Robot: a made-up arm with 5 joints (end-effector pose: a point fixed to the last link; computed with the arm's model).
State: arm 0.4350 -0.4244 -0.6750 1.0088 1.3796
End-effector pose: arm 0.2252 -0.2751 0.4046 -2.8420 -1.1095 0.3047
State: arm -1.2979 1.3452 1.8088 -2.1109 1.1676
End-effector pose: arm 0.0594 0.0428 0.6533 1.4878 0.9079 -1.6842
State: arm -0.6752 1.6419 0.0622 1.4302 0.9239
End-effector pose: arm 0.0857 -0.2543 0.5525 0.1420 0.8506 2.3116
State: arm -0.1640 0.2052 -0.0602 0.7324 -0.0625
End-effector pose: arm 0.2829 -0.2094 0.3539 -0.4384 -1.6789 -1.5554
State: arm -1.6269 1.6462 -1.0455 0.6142 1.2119
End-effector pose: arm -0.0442 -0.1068 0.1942 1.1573 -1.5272 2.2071
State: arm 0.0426 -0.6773 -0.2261 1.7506 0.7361
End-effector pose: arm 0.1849 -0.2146 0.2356 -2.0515 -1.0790 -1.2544
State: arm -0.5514 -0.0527 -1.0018 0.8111 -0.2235
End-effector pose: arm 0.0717 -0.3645 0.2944 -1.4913 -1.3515 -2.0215
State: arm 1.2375 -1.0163 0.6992 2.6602 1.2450
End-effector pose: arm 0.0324 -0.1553 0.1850 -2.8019 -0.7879 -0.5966
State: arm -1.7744 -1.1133 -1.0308 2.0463 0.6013
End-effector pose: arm 0.0896 -0.0851 0.1243 -2.0315 0.4941 -1.7855
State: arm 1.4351 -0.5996 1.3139 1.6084 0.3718
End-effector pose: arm -0.0572 -0.0601 0.1995 -1.2320 -0.7271 -0.2677
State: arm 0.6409 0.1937 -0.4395 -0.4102 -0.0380
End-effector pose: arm 0.2937 -0.2287 0.4608 -1.0856 -1.3659 0.3618
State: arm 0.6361 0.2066 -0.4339 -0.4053 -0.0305
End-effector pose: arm 0.2939 -0.2277 0.4612 -1.0793 -1.3833 0.3565
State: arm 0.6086 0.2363 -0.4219 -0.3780 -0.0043
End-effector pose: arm 0.2926 -0.2279 0.4615 -1.0684 -1.4367 0.3184
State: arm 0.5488 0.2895 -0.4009 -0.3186 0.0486
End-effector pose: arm 0.2889 -0.2300 0.4621 -1.0554 -1.5377 0.2282
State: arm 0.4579 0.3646 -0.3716 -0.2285 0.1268
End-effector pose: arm 0.2826 -0.2338 0.4635 -1.0501 -1.6751 0.0764
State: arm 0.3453 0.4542 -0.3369 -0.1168 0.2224
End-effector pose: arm 0.2736 -0.2388 0.4661 -1.0628 -1.8211 -0.1346
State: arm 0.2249 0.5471 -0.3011 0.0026 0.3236
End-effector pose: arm 0.2626 -0.2447 0.4695 -1.0965 -1.9431 -0.3857
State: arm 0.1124 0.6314 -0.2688 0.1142 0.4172
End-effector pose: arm 0.2510 -0.2505 0.4729 -1.1431 -2.0200 -0.6415
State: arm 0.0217 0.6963 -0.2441 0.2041 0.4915
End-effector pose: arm 0.2407 -0.2554 0.4754 -1.1887 -2.0512 -0.8595
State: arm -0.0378 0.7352 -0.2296 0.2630 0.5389
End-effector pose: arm 0.2335 -0.2590 0.4764 -1.2219 -2.0538 -1.0062
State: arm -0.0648 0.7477 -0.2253 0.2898 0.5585
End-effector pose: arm 0.2303 -0.2611 0.4760 -1.2385 -2.0463 -1.0718
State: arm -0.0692 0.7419 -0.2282 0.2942 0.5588
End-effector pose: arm 0.2300 -0.2621 0.4746 -1.2432 -2.0377 -1.0794
